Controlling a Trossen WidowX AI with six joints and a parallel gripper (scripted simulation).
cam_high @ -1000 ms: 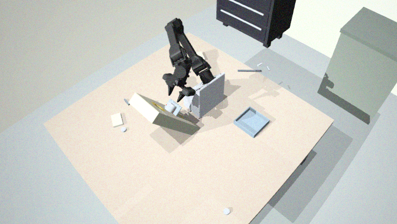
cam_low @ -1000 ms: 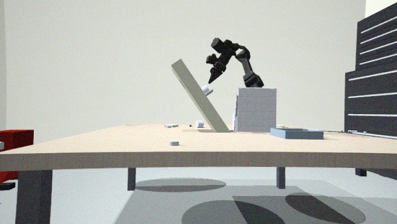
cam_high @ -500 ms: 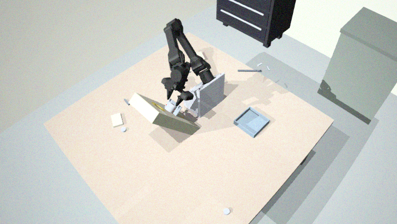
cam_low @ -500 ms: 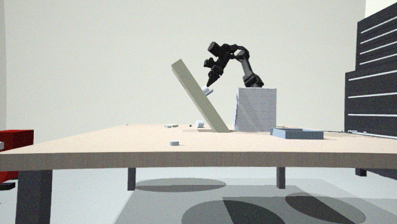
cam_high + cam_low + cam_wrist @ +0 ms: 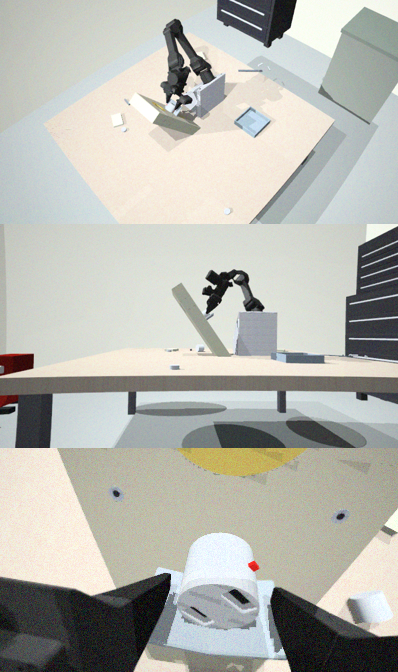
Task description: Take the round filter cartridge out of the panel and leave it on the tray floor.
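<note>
My gripper tip is now 35 cm past the blue-grey tray, 30 cm to the right of it and 21 cm above it. Round my gripper tip: white round filter cartridge right at my gripper tip.
</note>
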